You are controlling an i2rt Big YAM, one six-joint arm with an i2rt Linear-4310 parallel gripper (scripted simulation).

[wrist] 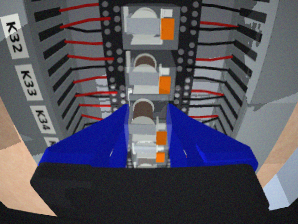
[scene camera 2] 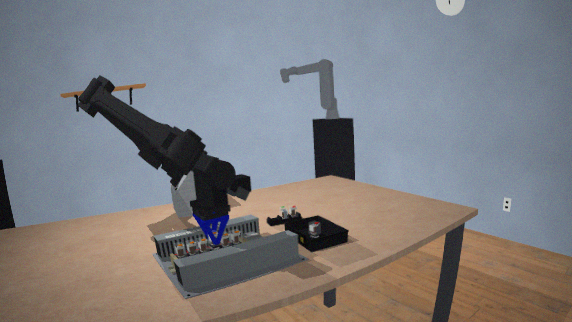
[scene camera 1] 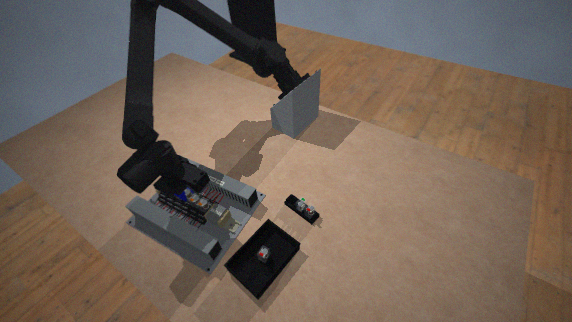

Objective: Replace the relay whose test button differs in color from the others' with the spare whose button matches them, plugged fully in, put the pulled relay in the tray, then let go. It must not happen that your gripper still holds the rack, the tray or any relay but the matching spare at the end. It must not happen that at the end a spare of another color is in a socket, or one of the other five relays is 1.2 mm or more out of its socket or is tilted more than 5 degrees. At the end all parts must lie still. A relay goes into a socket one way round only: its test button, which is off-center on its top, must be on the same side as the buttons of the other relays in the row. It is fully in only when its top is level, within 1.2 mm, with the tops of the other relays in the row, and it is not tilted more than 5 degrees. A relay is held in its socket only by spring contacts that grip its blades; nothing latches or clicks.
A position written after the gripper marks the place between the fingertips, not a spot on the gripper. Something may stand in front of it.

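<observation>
A black tray (scene camera 1: 245, 263) is part of the scene, and scene camera 2 shows the tray (scene camera 2: 336, 235) too, while in the wrist view the tray is out of frame. The gripper (scene camera 2: 214, 242) is visible as well, and the wrist view also shows the gripper (wrist: 148, 111).
</observation>
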